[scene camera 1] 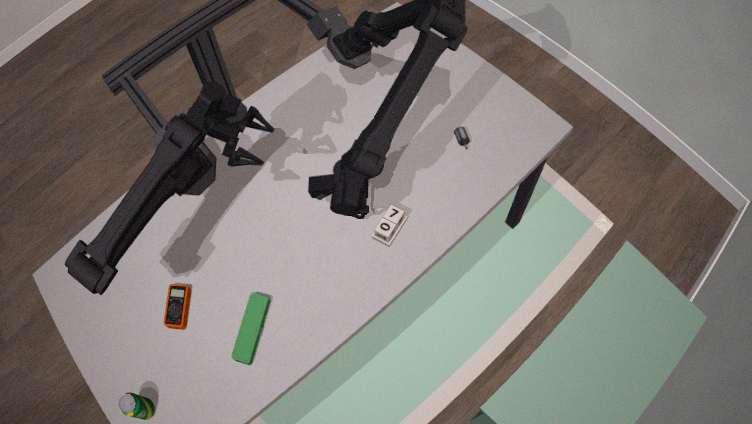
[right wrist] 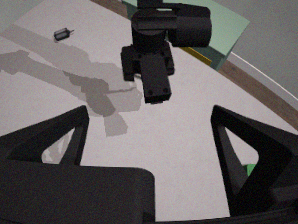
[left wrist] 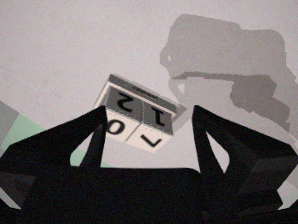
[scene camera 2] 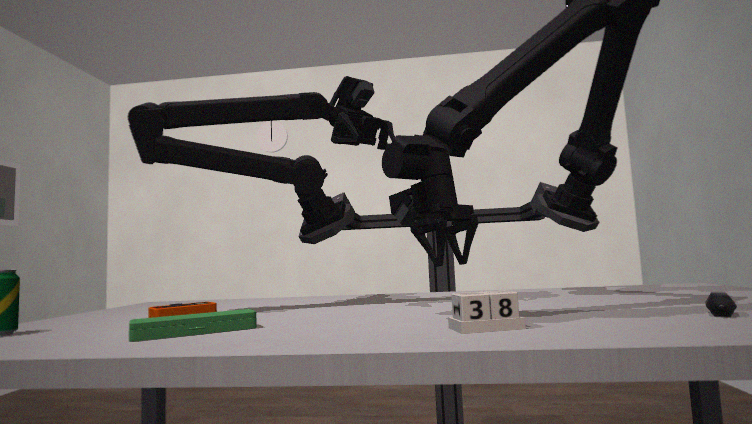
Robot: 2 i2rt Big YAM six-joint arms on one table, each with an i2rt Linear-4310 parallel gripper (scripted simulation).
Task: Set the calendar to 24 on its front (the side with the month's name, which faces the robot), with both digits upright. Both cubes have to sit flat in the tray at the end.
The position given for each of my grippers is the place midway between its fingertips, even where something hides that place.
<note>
In view: my left gripper [scene camera 2: 451, 265], my right gripper [scene camera 2: 377, 141] and a green box [scene camera 2: 143, 329].
The green box also shows in scene camera 1 [scene camera 1: 255, 314]. My left gripper is seen too in the left wrist view [left wrist: 149, 112]. My right gripper shows as well in scene camera 1 [scene camera 1: 268, 146] and in the right wrist view [right wrist: 149, 112]. The left wrist view misses the green box: it is out of frame.
</note>
